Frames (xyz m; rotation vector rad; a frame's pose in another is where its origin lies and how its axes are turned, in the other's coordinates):
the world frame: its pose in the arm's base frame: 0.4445 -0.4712 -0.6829 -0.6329 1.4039 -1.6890
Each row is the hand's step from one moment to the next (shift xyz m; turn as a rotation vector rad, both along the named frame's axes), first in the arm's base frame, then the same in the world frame.
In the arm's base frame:
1: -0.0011 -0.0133 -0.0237 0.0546 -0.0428 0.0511
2: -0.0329 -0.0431 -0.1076 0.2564 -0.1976 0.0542
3: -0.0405 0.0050 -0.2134 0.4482 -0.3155 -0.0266
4: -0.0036 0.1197 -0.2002 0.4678 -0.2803 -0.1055
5: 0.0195 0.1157 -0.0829 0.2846 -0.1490 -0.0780
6: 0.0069 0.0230 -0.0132 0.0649 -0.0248 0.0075
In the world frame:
1: 0.0147 0.0229 0.0004 0.0007 -0.0327 0.0797
2: 0.0670 0.0956 -0.0298 0.0236 0.0249 0.3264
3: 0.0439 0.1936 -0.0882 0.0313 0.1592 0.5242
4: -0.0736 0.1876 -0.1176 0.0013 0.2393 0.5012
5: -0.0971 0.0814 -0.0677 -0.0156 0.1582 0.2898
6: -0.0213 0.0139 -0.0102 -0.0144 0.0115 0.0674

